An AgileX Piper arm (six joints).
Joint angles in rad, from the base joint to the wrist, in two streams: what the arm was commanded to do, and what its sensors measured. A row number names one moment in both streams.
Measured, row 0:
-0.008 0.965 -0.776 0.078 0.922 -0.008
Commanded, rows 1 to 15:
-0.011 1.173 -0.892 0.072 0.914 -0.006
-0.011 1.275 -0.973 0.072 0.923 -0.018
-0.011 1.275 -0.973 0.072 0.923 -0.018
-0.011 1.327 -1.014 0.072 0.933 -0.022
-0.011 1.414 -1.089 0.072 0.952 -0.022
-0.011 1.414 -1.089 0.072 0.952 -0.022
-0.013 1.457 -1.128 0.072 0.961 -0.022
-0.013 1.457 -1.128 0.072 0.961 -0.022
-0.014 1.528 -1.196 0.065 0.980 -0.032
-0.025 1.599 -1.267 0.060 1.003 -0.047
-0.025 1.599 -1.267 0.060 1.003 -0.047
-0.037 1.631 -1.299 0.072 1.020 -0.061
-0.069 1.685 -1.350 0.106 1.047 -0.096
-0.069 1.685 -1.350 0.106 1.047 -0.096
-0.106 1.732 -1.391 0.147 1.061 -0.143
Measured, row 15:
-0.059 1.671 -1.334 0.099 1.027 -0.077
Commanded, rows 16 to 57:
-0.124 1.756 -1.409 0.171 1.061 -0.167
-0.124 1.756 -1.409 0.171 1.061 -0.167
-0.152 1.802 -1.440 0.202 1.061 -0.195
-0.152 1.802 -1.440 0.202 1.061 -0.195
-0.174 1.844 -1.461 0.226 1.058 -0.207
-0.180 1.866 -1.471 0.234 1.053 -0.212
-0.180 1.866 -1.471 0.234 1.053 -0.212
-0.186 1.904 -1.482 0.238 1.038 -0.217
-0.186 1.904 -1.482 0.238 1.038 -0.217
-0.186 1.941 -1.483 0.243 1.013 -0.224
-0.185 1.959 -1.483 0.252 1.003 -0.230
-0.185 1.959 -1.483 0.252 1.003 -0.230
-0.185 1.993 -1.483 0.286 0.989 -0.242
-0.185 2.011 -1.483 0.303 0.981 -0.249
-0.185 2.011 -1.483 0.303 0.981 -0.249
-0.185 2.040 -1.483 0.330 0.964 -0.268
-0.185 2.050 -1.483 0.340 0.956 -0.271
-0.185 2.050 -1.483 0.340 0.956 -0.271
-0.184 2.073 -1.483 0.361 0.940 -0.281
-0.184 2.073 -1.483 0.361 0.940 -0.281
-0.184 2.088 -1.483 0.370 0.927 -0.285
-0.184 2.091 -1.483 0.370 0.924 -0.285
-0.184 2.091 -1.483 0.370 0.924 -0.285
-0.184 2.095 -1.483 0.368 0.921 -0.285
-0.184 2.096 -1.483 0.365 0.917 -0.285
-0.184 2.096 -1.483 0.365 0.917 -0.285
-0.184 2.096 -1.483 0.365 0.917 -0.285
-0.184 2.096 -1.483 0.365 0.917 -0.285
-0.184 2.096 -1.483 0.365 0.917 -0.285
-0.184 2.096 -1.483 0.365 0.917 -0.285
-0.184 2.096 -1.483 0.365 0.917 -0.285
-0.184 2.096 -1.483 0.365 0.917 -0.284
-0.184 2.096 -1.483 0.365 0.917 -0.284
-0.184 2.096 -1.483 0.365 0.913 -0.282
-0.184 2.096 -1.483 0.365 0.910 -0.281
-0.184 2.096 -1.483 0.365 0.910 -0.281
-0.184 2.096 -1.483 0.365 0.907 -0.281
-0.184 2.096 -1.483 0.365 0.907 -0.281
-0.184 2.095 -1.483 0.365 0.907 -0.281
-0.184 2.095 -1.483 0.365 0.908 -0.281
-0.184 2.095 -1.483 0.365 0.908 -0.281
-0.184 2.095 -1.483 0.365 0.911 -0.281
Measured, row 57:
-0.182 2.095 -1.477 0.358 0.913 -0.274
